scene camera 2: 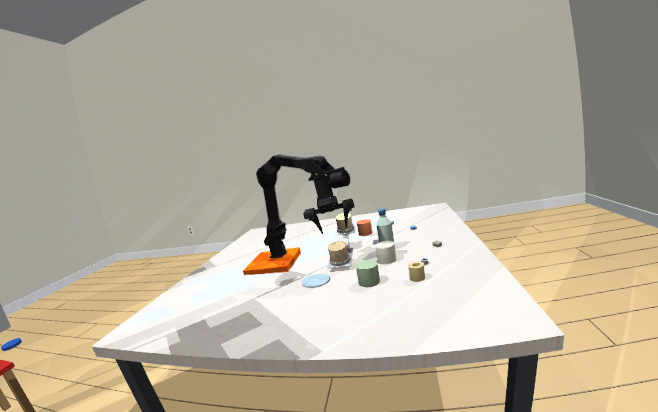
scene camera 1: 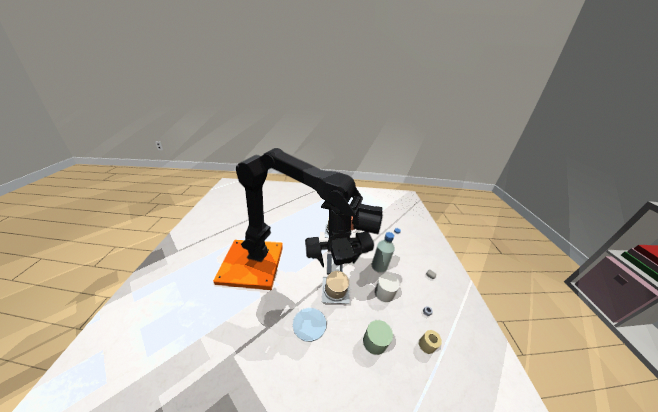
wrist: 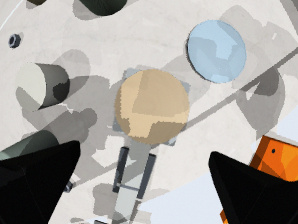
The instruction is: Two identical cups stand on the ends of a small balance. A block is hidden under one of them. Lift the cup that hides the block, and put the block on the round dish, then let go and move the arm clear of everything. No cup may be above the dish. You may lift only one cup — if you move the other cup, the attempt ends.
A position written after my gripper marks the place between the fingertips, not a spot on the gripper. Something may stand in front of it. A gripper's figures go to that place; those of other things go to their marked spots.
My gripper (wrist: 145, 154): 0.10 m from the lens. A cup (wrist: 152, 106) is 0.14 m from the lens.
